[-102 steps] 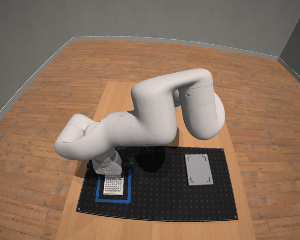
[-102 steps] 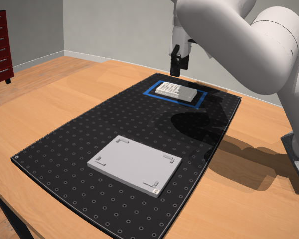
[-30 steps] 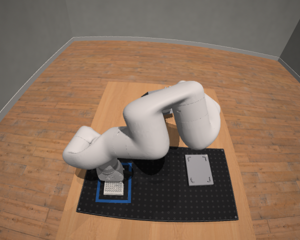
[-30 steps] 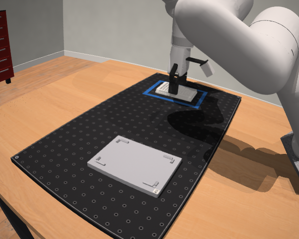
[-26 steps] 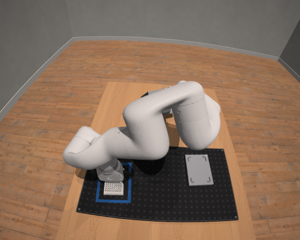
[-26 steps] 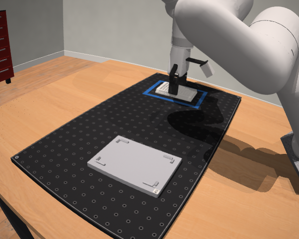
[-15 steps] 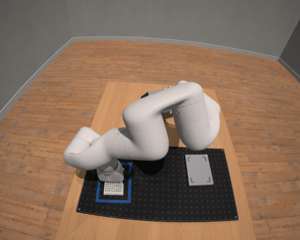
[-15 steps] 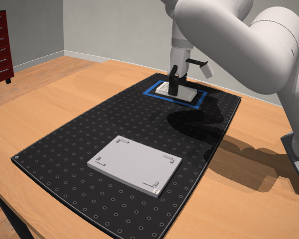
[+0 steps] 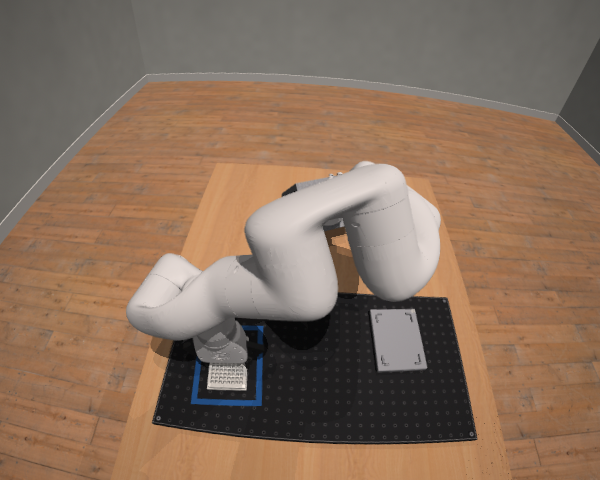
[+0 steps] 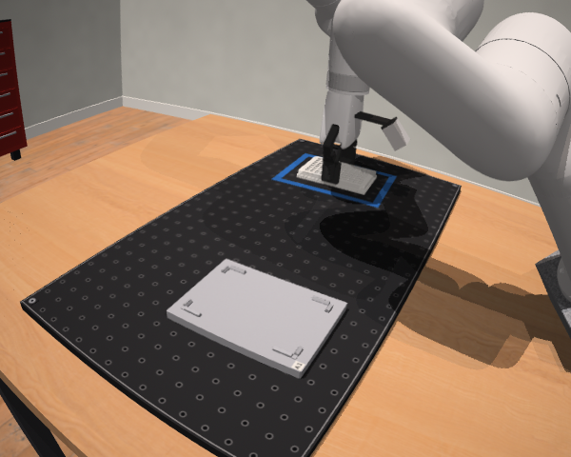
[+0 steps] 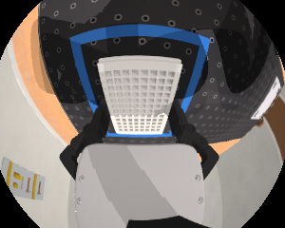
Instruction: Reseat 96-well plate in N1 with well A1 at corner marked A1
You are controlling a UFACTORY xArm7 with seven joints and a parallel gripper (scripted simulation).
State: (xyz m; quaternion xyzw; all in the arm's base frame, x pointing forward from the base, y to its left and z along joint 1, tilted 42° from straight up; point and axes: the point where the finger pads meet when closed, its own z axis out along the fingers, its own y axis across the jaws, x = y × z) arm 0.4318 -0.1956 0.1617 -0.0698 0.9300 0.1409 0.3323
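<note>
Right now the white 96-well plate is 10 mm below my hand. From my hand the other things lie so: grey plate nest N1: 160 mm behind, 370 mm to the left, 10 mm below; A1 label: 240 mm behind, 400 mm to the left, 10 mm below.
</note>
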